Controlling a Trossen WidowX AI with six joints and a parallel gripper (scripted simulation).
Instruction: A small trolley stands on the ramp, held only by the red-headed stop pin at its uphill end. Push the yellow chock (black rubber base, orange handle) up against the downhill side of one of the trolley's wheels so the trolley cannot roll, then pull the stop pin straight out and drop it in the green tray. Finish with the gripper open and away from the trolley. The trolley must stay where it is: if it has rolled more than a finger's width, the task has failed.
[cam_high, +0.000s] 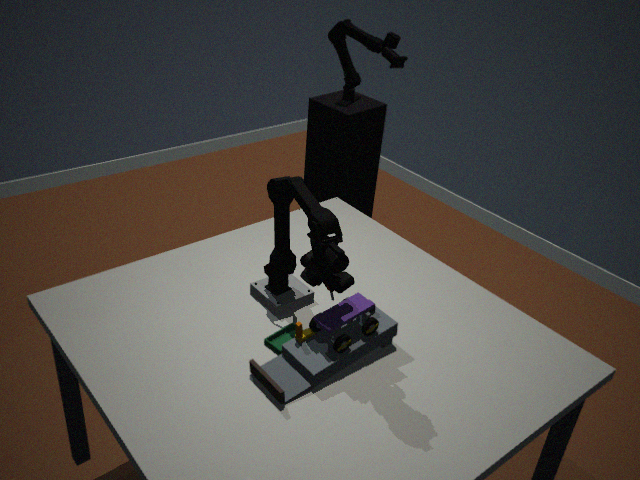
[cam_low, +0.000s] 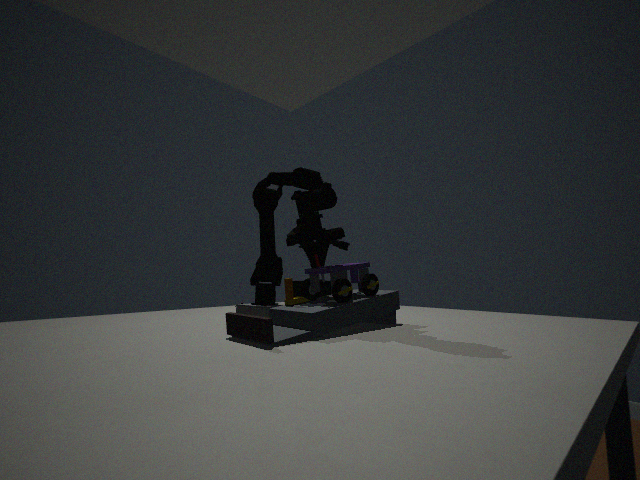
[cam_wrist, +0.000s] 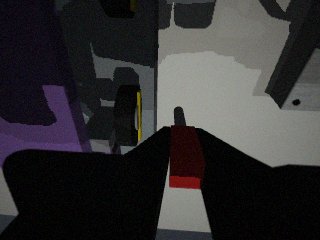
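Now: the green tray 40 mm behind my gripper tip, 140 mm to the right of it and 160 mm below it. From my gripper tip the other things lie so: trolley 100 mm ahead, 30 mm to the right, 40 mm below; grey ramp 100 mm ahead, 40 mm to the right, 110 mm below; red-headed stop pin right at my gripper tip.
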